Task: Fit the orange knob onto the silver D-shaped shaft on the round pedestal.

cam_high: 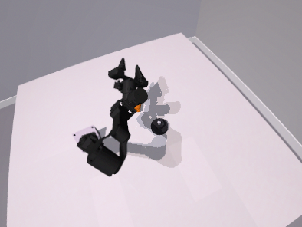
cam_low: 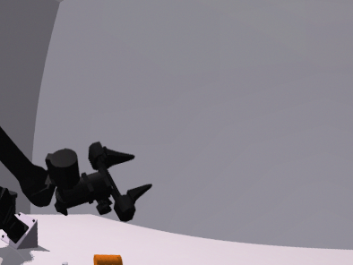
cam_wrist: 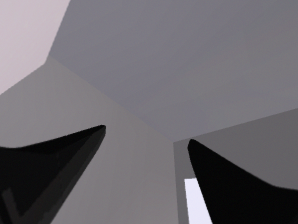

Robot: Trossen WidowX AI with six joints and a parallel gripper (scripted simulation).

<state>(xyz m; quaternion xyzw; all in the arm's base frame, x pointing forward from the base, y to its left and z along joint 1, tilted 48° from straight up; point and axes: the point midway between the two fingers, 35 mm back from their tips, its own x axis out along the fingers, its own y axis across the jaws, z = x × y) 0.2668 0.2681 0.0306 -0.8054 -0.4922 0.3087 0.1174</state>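
Right now the orange knob is 220 mm below my gripper tip, 90 mm to the right of it and 30 mm behind it. Round my gripper tip: round pedestal 240 mm to the right, 210 mm below, 40 mm ahead.
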